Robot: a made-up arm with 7 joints.
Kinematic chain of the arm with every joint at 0, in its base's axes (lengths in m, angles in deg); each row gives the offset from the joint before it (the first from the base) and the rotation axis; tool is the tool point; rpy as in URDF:
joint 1: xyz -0.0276 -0.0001 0.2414 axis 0 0.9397 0.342
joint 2: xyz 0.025 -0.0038 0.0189 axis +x
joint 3: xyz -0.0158 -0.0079 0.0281 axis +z
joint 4: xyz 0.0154 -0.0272 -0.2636 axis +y
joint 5: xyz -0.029 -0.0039 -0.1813 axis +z
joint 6: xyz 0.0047 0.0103 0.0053 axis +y
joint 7: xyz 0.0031 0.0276 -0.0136 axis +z
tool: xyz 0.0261 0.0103 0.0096 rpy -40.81 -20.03 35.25
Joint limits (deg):
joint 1: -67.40..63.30
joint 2: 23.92..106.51
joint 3: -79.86..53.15
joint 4: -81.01..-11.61
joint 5: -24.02..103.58
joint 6: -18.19..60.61
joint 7: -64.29..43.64
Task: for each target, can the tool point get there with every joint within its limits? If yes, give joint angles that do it. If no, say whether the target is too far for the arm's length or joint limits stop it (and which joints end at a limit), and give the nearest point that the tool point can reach.
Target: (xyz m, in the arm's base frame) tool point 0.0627 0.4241 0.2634
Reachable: yes | joints -3.07 88.48 -5.84 -28.14 30.70 49.25 16.13
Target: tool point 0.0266 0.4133 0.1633
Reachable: yes | joints 8.27 74.01 23.52 -18.39 -13.71 39.28 -11.06
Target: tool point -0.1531 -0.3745 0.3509
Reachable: no: joint limits stop it (at a limit: joint 1, joint 2, joint 3, joint 4, joint 5) | nearest point -0.2373 -0.1257 0.0569 | short by 0.394 m
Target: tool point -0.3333 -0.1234 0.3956
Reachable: no: joint limits stop it (at a limit: joint 1, joint 3, joint 4, joint 5, joint 6, joint 7) | nearest point -0.2787 -0.0397 0.0724 | short by 0.338 m
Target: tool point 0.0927 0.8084 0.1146
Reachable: no: too far | nearest point 0.0357 0.4410 0.1804 | short by 0.378 m
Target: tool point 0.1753 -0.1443 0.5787
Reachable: no: joint limits stop it (at a limit: joint 1, joint 2, joint 4, joint 5) | nearest point 0.2714 -0.0369 0.3487 | short by 0.271 m
